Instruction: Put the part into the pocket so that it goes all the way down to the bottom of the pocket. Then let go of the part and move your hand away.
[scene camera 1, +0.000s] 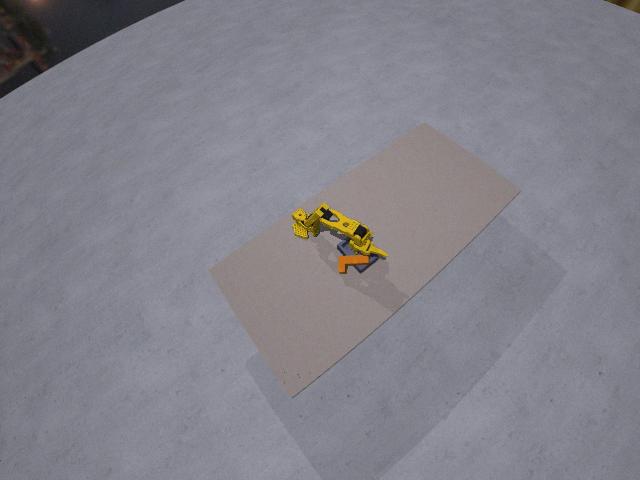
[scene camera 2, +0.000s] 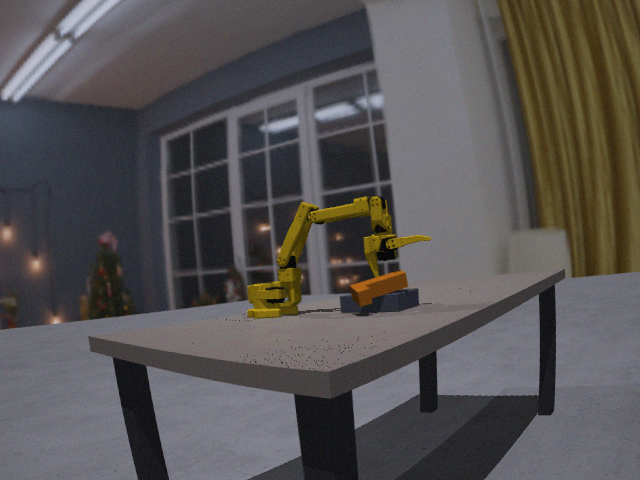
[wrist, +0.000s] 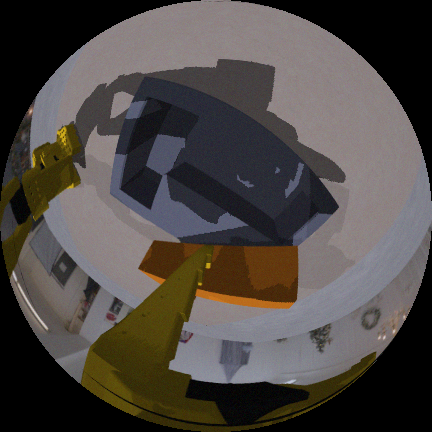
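Where they show: hand at its tool point: (scene camera 1: 357, 253) (scene camera 2: 380, 282) (wrist: 212, 254); arm's base at its link origin: (scene camera 1: 309, 230) (scene camera 2: 280, 315) (wrist: 73, 159).
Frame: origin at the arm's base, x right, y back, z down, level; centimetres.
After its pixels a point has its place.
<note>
The orange L-shaped part (scene camera 1: 355, 260) @[y -24.7, x -3.7, z -6.8 cm] (scene camera 2: 383, 284) @[y -25.3, x -3.0, z -5.6 cm] (wrist: 265, 272) @[y -25.2, x -7.5, z -6.3 cm] is outside the pocket. In scene camera 2 it is tilted, its long arm high over the dark blue pocket block (scene camera 1: 369, 266) @[y -28.0, x -8.0, z -0.3 cm] (scene camera 2: 404, 301) @[y -28.0, x -6.2, z -1.7 cm] (wrist: 215, 107) @[y -19.0, x -12.0, z -3.6 cm] and its short-leg end lower, beyond the block's side. The pocket shows inside the block in the wrist view, partly in shadow. My gripper (scene camera 1: 371, 253) (scene camera 2: 403, 256) is fully open and empty. The fixed jaw (wrist: 160, 305) points down at the part, its tip drawn over the part's side; whether it touches is unclear. The moving jaw (scene camera 2: 412, 240) @[y -29.6, x -8.7, z -13.6 cm] is swung out sideways, above the part.
The block stands on the beige table (scene camera 1: 439, 170) @[y -14.1, x -66.2, z 0.0 cm] (scene camera 2: 248, 351) @[y -28.5, x 36.9, z 0.0 cm]. The arm's base (scene camera 1: 300, 227) @[y 2.7, x 2.2, z -1.7 cm] (scene camera 2: 268, 304) @[y 2.2, x 1.1, z -2.6 cm] is on the table to the left of the block in both scene views. The arm reaches over the block. Shadows of the arm fall across the table.
</note>
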